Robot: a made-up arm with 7 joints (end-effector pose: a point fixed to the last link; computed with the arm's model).
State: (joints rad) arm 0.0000 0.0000 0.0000 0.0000 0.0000 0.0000 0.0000
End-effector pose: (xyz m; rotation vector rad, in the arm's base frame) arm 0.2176 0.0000 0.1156 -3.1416 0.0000 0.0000
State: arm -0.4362 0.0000 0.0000 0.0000 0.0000 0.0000 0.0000
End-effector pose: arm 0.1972 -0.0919 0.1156 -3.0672 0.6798 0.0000
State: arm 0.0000 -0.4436 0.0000 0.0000 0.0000 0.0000 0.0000
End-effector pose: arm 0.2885 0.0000 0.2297 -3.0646 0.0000 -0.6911
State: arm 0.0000 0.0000 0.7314 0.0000 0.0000 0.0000 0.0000
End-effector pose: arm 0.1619 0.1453 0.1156 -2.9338 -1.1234 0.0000
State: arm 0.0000 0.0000 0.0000 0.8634 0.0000 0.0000 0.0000
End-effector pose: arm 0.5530 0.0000 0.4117 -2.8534 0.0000 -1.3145
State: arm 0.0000 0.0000 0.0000 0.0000 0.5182 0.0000 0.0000
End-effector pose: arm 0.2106 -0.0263 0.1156 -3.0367 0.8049 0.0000
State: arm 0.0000 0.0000 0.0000 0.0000 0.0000 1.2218 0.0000
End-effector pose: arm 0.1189 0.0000 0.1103 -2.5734 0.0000 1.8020
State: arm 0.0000 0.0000 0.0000 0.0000 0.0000 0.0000 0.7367
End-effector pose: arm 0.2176 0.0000 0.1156 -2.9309 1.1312 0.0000
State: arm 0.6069 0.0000 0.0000 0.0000 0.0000 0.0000 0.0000
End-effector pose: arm 0.1787 0.1241 0.1156 -2.9981 -0.9388 0.0000
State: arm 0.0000 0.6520 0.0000 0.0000 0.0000 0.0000 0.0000
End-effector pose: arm 0.0430 0.0000 0.0275 -2.9761 0.0000 1.0061
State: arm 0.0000 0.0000 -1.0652 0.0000 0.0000 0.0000 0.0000
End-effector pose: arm 0.1054 -0.1904 0.1156 -2.7064 1.5952 0.0000
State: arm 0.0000 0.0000 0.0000 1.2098 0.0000 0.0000 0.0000
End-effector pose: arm 0.5973 0.0000 0.5905 -2.5841 0.0000 -1.7866
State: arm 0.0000 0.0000 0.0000 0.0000 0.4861 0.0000 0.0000
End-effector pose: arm 0.2114 -0.0248 0.1156 -3.0492 0.7561 0.0000
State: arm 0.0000 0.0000 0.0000 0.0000 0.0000 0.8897 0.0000
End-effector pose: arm 0.1453 0.0000 0.0995 -2.8358 0.0000 1.3519
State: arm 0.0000 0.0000 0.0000 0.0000 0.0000 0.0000 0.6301
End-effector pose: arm 0.2176 0.0000 0.1156 -2.9870 0.9735 0.0000
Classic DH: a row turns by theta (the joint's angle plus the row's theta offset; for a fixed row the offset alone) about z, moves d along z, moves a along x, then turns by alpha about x. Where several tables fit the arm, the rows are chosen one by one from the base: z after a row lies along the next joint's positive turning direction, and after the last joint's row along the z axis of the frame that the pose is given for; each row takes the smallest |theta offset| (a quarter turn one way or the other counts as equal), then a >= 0, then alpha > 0; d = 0 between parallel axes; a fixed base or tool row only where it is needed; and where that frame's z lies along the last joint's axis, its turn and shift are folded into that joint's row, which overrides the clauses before.
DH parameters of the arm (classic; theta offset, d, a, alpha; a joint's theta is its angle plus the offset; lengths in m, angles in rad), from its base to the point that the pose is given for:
joint 1: 0 0.3298 0 -1.5708
joint 2: 0 0 0 1.5708
joint 3: 0 0.2979 0.064 1.5708
joint 4: 0 0 0.1005 1.5708
joint 5: 0 0.4443 0 1.5708
joint 6: 0 0 0.0531 -1.5708
joint 7: 0 0.0678 0 0

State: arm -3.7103 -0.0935 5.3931 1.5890 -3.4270 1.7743 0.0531
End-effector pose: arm -0.0431 0.5125 0.8424 0.0645 -0.3944 1.7260
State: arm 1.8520 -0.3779 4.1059 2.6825 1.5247 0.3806 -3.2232
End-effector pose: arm 0.2687 -0.3685 1.0369 0.5073 0.4974 1.2732
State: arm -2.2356 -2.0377 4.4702 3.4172 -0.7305 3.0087 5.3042
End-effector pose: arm 0.4335 0.3906 0.0203 -0.8604 -1.3263 1.8702
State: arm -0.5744 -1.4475 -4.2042 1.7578 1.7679 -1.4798 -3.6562
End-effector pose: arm -0.1691 0.6070 0.2357 -0.1605 0.6950 0.6436
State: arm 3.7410 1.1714 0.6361 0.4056 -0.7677 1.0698 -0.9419
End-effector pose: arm 0.1274 -0.1349 0.0051 -1.8895 -0.1807 -0.2776
